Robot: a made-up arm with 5 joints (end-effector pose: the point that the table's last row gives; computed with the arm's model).
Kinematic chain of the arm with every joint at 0, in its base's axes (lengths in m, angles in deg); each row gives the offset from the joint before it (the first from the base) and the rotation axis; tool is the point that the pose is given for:
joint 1: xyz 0 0 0.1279 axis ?
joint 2: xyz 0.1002 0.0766 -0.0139 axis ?
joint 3: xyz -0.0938 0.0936 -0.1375 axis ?
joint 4: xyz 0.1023 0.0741 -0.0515 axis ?
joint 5: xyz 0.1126 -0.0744 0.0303 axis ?
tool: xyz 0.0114 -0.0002 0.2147
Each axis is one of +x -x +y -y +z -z.
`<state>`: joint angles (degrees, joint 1 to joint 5).
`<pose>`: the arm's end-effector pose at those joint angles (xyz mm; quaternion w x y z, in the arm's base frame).
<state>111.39 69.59 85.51 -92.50 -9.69</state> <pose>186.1 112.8 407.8 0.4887 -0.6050 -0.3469 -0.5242</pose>
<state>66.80 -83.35 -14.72 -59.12 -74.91</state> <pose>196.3 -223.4 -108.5 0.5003 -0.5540 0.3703 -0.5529</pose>
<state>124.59 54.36 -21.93 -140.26 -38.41</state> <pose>121.2 -248.0 375.6 0.8733 -0.0213 -0.4788 -0.0870</pose>
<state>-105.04 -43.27 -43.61 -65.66 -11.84</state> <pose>-226.9 251.3 -166.8 0.2929 -0.4579 0.1634 0.8233</pose>
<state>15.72 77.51 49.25 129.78 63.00</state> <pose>-114.0 166.9 223.3 0.3610 0.6535 -0.0480 -0.6635</pose>
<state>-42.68 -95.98 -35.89 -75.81 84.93</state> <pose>231.3 154.6 -137.5 0.0949 -0.1869 0.7122 0.6699</pose>
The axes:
joint 1: -z
joint 2: +x
joint 3: -y
joint 4: -z
joint 5: +z

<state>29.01 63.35 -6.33 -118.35 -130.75</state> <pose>217.8 78.5 400.1 0.8051 0.5256 -0.0292 -0.2733</pose>
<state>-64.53 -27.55 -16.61 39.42 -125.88</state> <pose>-21.9 217.8 106.6 0.5863 -0.0280 -0.2728 -0.7623</pose>
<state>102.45 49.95 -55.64 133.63 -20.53</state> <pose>123.9 -174.6 218.4 0.3423 -0.1515 -0.5436 0.7513</pose>
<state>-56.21 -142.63 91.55 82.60 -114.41</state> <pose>-79.4 -173.0 171.5 0.7145 0.5783 -0.3935 0.0172</pose>
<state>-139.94 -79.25 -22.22 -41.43 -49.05</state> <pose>-274.8 152.5 -77.1 0.4179 -0.3173 -0.5594 0.6416</pose>
